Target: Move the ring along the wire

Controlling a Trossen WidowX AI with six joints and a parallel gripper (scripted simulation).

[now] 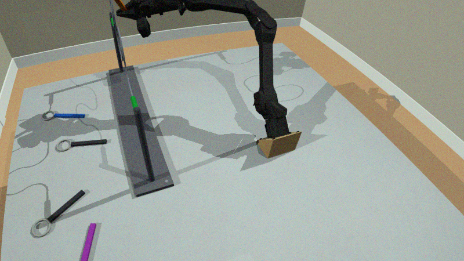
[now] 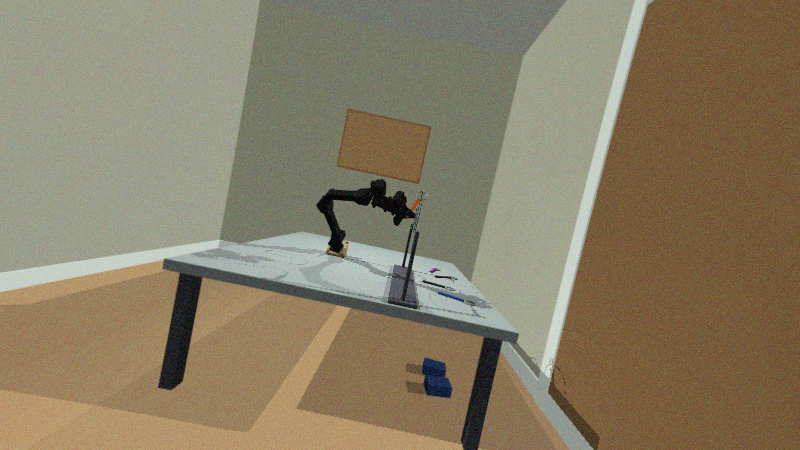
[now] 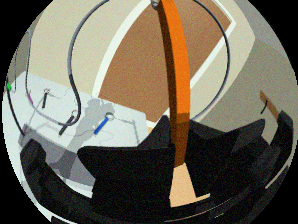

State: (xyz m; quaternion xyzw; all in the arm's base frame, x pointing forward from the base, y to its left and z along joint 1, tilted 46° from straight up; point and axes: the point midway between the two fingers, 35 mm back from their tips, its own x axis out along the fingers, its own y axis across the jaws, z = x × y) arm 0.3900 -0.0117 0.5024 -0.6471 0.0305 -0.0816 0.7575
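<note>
Right now my gripper tip is 70 mm below the ring with orange handle, 50 mm to the right of it and 10 mm past it. The rest, counted from my gripper tip: blue-handled ring: 330 mm below, 270 mm ahead, 70 mm to the left.
</note>
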